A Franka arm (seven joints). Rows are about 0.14 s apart.
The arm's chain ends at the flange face. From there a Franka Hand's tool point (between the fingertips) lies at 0.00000 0.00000 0.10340 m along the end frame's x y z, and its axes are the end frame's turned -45 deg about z.
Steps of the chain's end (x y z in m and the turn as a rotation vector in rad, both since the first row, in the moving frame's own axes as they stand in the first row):
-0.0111, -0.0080, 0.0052, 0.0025, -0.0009, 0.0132
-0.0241, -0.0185, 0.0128, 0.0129, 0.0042, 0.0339
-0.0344, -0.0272, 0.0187, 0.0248, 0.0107, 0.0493
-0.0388, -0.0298, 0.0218, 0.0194, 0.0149, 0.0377
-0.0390, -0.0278, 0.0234, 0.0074, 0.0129, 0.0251
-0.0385, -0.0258, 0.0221, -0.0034, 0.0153, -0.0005
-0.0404, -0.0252, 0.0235, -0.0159, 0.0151, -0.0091
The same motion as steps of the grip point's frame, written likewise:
-0.0021, -0.0138, 0.0052, 0.0024, 0.0011, 0.0132
-0.0027, -0.0307, 0.0128, 0.0062, 0.0121, 0.0339
-0.0025, -0.0445, 0.0187, 0.0100, 0.0251, 0.0493
-0.0039, -0.0488, 0.0218, 0.0032, 0.0243, 0.0377
-0.0064, -0.0468, 0.0234, -0.0039, 0.0144, 0.0251
-0.0081, -0.0441, 0.0221, -0.0132, 0.0084, -0.0005
-0.0108, -0.0441, 0.0235, -0.0219, -0.0006, -0.0091

